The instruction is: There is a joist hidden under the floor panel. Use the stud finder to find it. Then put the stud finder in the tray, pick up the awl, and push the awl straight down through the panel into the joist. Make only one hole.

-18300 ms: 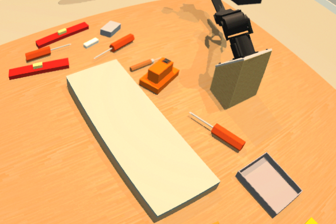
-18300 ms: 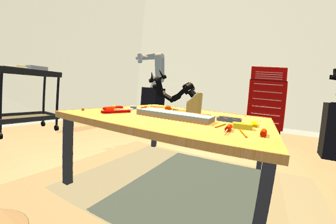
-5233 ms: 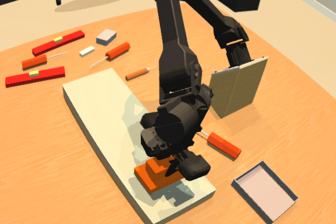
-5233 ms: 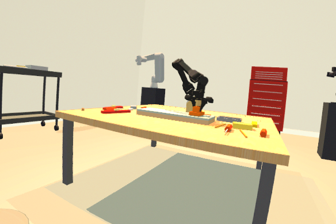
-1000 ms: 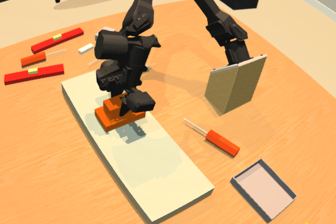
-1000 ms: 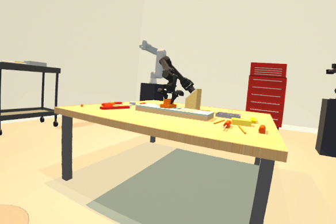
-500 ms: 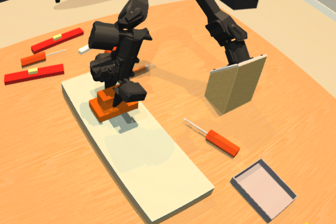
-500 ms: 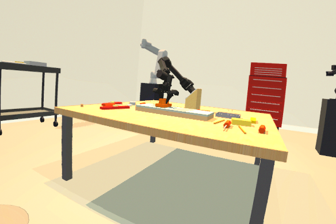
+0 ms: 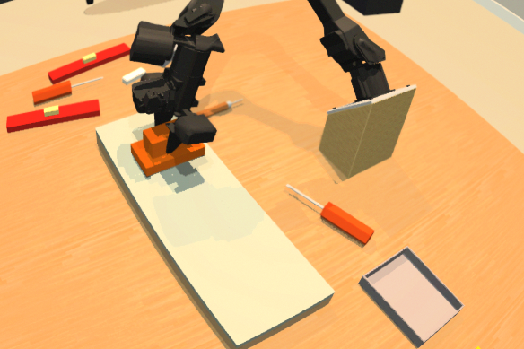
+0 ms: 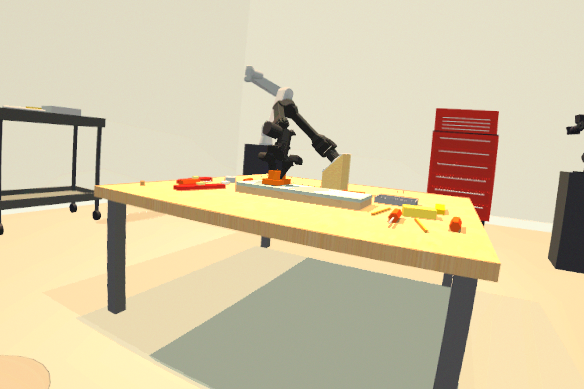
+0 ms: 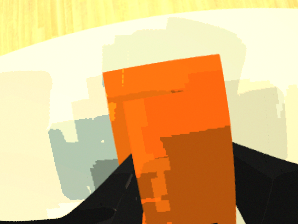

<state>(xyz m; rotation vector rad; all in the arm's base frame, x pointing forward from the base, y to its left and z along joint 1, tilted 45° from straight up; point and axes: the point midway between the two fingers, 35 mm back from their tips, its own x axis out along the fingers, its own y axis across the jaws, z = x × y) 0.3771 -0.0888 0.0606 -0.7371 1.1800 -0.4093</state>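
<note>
Right now the indicator window is 40 mm behind my gripper tip and 30 mm above it. Round my gripper tip: white block (40 mm behind, 310 mm to the right, 60 mm below); then awl (190 mm behind, 120 mm to the right, 60 mm below); then orange stud finder (20 mm behind, 20 mm above).
</note>
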